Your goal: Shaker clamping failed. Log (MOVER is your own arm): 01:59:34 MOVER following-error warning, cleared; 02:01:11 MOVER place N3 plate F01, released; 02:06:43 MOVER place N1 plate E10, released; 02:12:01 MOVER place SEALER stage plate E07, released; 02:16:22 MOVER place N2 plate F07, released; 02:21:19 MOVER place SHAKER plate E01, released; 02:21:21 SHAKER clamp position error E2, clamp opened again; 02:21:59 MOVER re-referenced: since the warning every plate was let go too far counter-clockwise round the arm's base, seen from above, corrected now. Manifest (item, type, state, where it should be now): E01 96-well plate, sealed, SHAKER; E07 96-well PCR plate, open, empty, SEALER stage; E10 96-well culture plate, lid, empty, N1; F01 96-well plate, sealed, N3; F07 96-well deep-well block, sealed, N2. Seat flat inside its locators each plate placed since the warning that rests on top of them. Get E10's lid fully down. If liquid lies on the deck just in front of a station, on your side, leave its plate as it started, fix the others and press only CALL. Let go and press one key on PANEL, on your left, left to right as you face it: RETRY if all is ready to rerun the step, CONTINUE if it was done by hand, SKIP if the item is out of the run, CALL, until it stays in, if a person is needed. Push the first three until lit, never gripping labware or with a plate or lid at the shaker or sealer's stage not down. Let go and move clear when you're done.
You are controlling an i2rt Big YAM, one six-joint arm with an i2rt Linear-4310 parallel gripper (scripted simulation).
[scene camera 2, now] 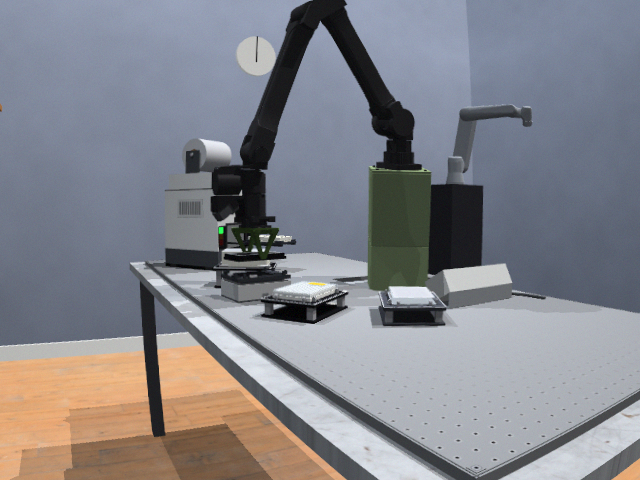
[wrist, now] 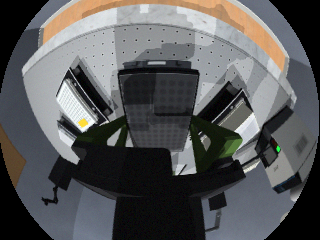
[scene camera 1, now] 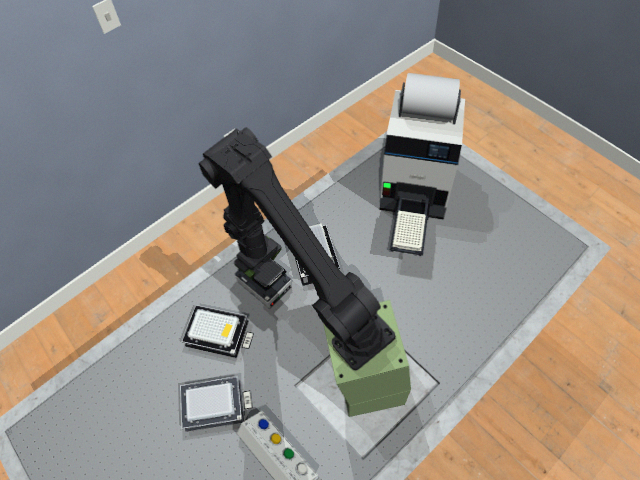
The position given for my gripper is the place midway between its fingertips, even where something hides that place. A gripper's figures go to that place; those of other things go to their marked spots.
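Key panel [scene camera 2: 468, 286], 1.14 m from the lens. My gripper [scene camera 2: 255, 258], 1.20 m from the lens.
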